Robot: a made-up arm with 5 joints.
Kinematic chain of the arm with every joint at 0, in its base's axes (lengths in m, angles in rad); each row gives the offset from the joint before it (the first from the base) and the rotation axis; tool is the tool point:
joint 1: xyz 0 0 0.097 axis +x
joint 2: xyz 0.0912 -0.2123 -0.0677 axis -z
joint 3: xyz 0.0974 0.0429 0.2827 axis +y
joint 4: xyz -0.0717 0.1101 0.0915 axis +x
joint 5: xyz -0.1 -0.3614 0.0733 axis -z
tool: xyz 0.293 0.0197 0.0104
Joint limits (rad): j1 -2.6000..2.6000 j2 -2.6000..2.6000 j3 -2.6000..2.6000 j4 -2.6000..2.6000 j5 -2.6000..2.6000
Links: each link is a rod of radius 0.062 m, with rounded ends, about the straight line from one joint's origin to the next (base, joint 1, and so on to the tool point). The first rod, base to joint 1, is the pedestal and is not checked.
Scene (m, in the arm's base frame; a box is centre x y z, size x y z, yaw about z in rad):
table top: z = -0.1
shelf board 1: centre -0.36 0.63 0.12 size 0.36 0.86 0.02 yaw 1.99
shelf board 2: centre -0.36 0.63 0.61 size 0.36 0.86 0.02 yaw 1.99
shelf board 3: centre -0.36 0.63 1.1 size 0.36 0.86 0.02 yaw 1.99
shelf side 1: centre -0.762 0.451 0.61 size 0.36 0.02 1 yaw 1.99
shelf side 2: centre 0.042 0.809 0.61 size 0.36 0.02 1 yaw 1.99
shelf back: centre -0.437 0.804 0.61 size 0.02 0.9 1 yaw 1.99
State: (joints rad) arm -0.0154 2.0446 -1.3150 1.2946 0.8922
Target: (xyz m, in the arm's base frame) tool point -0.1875 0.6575 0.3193
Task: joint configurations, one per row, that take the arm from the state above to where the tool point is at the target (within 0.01 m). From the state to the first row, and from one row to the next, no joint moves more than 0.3 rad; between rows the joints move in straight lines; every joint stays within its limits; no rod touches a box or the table.
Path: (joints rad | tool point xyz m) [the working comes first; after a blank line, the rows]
Joints at the target: -1.8904 2.3127 -2.3808 1.3127 0.7370
Straight joint move there: touches shelf board 2.

1: -0.3012 2.0922 -1.3576 1.1493 0.8769 | -0.2916 -0.4880 0.4171
2: -0.5870 2.1398 -1.4001 1.0040 0.8616 | -0.3365 -0.2820 0.5127
3: -0.8727 2.1874 -1.4427 0.8587 0.8463 | -0.3601 -0.0677 0.5133
4: -1.1585 2.2350 -1.4852 0.7134 0.8310 | -0.3616 0.1138 0.4279
5: -1.3415 2.2544 -1.7091 0.8632 0.8075 | -0.3537 0.2167 0.4805
6: -1.5245 2.2738 -1.9330 1.0130 0.7840 | -0.3239 0.3622 0.4893
7: -1.7074 2.2933 -2.1569 1.1628 0.7605 | -0.2687 0.5209 0.4355
8: -1.8904 2.3127 -2.3808 1.3127 0.7370 | -0.1875 0.6575 0.3193

